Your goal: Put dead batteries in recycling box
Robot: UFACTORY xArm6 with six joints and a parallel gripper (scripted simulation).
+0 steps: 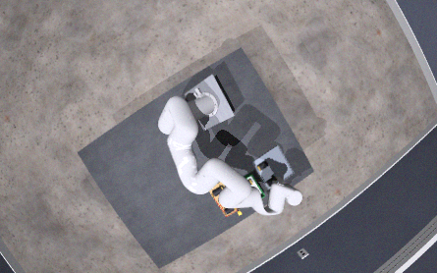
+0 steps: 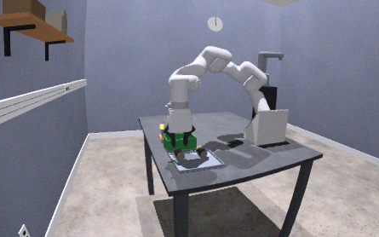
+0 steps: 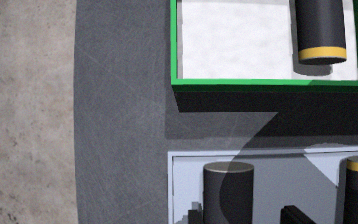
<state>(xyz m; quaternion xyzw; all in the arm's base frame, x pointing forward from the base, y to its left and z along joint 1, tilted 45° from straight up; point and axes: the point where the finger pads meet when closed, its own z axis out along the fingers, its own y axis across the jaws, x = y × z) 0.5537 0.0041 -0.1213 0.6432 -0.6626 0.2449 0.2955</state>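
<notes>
Now: hand 40 mm past the green recycling box, 130 mm to the left of it and 60 mm above it. From my hand the other things lie so: grey tray (60 mm behind, 50 mm to the left, 70 mm below).
</notes>
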